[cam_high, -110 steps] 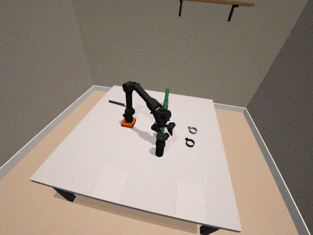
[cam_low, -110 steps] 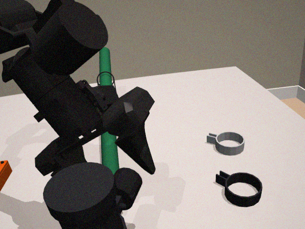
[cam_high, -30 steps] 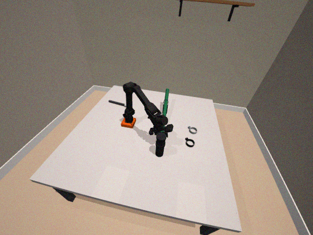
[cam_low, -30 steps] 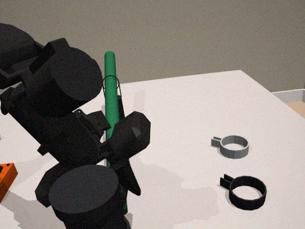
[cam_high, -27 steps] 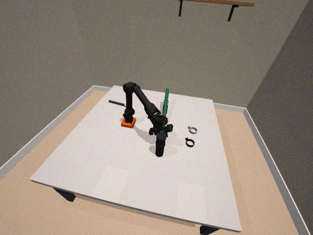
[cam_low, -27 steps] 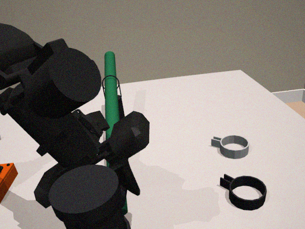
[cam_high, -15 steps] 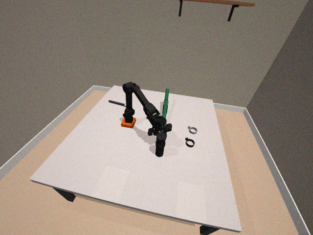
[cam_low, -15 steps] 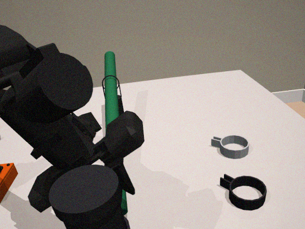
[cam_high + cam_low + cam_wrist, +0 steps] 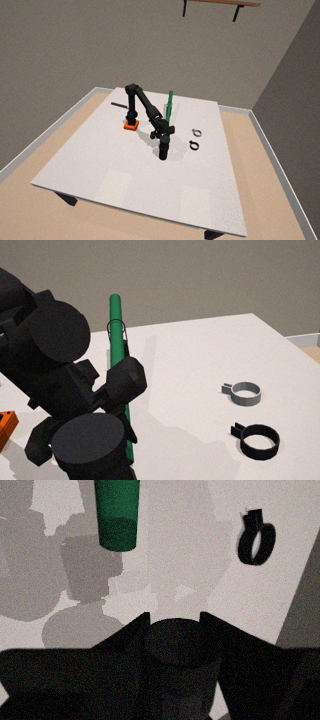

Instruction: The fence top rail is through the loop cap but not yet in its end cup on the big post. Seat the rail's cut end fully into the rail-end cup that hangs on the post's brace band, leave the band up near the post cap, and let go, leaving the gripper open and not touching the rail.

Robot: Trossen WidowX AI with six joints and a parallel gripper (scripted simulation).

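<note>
Right now my gripper tip is 20 mm past the rail-end cup, 30 mm to the left of it and 30 mm below it. The rest, counted from my gripper tip: small post 20 mm behind, 410 mm to the left, 10 mm above.
</note>
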